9 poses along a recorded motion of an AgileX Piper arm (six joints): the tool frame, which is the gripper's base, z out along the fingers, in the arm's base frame.
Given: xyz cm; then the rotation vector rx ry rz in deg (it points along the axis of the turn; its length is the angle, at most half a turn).
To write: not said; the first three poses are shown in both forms.
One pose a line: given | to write
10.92 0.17 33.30 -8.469 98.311 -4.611 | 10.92 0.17 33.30 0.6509 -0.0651 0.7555 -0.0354
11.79 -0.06 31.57 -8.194 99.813 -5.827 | 11.79 -0.06 31.57 0.6407 -0.0627 0.7640 -0.0446
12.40 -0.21 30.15 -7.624 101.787 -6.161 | 12.40 -0.21 30.15 0.6276 -0.0580 0.7750 -0.0469
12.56 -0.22 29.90 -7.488 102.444 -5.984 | 12.56 -0.22 29.90 0.6233 -0.0569 0.7786 -0.0455
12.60 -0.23 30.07 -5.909 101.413 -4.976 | 12.60 -0.23 30.07 0.6313 -0.0451 0.7733 -0.0379
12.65 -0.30 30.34 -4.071 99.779 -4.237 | 12.65 -0.30 30.34 0.6431 -0.0312 0.7644 -0.0325
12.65 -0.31 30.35 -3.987 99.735 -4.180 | 12.65 -0.31 30.35 0.6434 -0.0306 0.7642 -0.0320
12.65 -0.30 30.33 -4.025 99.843 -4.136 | 12.65 -0.30 30.33 0.6427 -0.0308 0.7648 -0.0317
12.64 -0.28 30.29 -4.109 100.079 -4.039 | 12.64 -0.28 30.29 0.6412 -0.0315 0.7661 -0.0309
